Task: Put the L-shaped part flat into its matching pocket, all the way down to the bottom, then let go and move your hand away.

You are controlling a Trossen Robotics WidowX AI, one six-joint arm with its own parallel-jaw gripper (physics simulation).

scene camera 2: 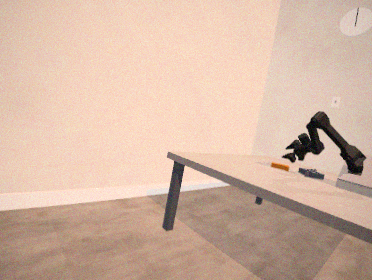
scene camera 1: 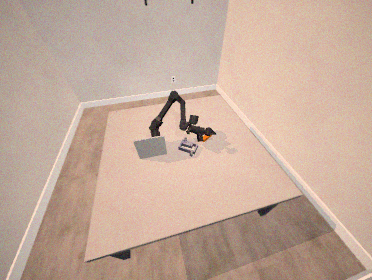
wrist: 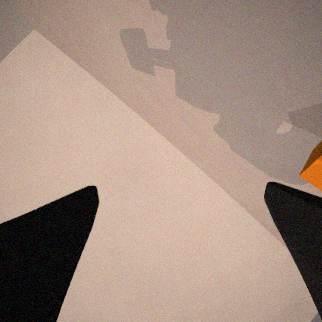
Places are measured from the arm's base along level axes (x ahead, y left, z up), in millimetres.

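Where they show: gripper, fingertip midpoint: [scene camera 2: 283, 152] [scene camera 1: 213, 134] [wrist: 182, 192]; arm's base at its link origin: [scene camera 2: 355, 169] [scene camera 1: 155, 137].
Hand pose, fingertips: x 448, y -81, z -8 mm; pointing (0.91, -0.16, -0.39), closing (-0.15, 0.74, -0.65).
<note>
Things, the pixels of their centre, and the offset from my fingertips. Level surfaces: height alone.
- orange part at the middle of its body: [scene camera 2: 279, 166] [scene camera 1: 205, 136] dx -26, dy +80, dz -93 mm
- grey-purple pocket block at the middle of its body: [scene camera 2: 311, 172] [scene camera 1: 188, 146] dx -206, dy -1, dz -84 mm
- wide table at its surface level: dz -108 mm
The orange part [scene camera 1: 206, 138] [scene camera 2: 280, 166] [wrist: 314, 171] lies on the table beside the grey-purple pocket block [scene camera 1: 185, 150] [scene camera 2: 311, 173], apart from it. In the wrist view a corner of the part shows at the right edge, outside the right finger. Its L shape cannot be made out. My gripper [scene camera 1: 208, 135] [scene camera 2: 286, 152] [wrist: 182, 192] is open and empty, above the table close to the part, and hides some of it in scene camera 1. The pocket's inside is too small to read.
A grey slab [scene camera 1: 150, 148] [scene camera 2: 354, 183] stands by the arm's base, to the left of the block in scene camera 1. The wide table [scene camera 1: 190, 200] [scene camera 2: 235, 175] carries everything. The arm's shadow falls around the part. A wall rises past the table's right side.
</note>
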